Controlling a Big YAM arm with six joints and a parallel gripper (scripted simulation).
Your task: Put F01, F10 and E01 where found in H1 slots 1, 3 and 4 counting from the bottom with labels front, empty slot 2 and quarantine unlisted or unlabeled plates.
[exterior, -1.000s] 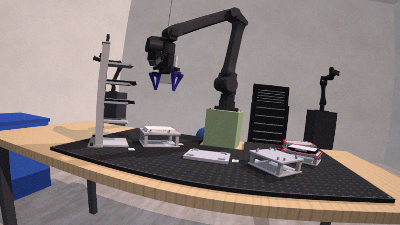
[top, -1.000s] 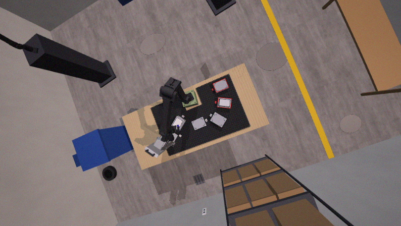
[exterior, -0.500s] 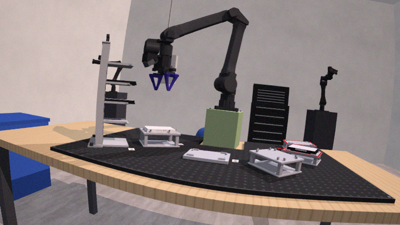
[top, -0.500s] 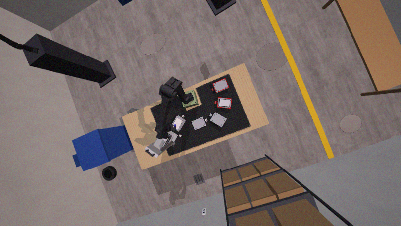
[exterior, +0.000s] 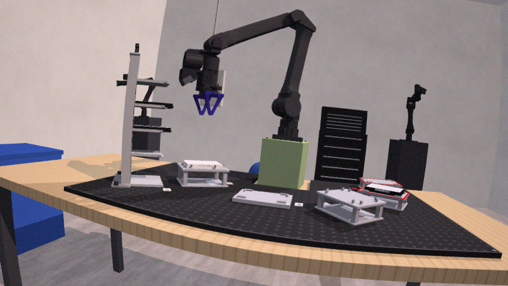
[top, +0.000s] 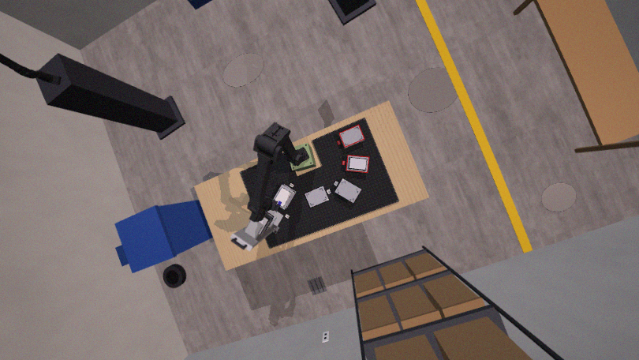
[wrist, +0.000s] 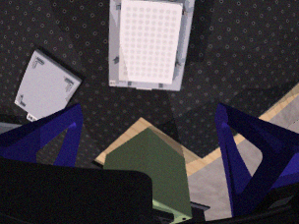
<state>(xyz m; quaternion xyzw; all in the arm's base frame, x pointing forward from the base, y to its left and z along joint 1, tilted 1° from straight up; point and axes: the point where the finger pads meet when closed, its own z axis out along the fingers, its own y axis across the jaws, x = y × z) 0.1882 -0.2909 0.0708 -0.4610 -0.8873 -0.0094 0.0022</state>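
My gripper is now 18 cm above the white well plate. From my hand the other things lie so: RG label: 5 cm behind, 9 cm to the left, 25 cm below; plate hotel H1: 13 cm ahead, 23 cm to the right, 4 cm below; regrip nest RG: 19 cm below.
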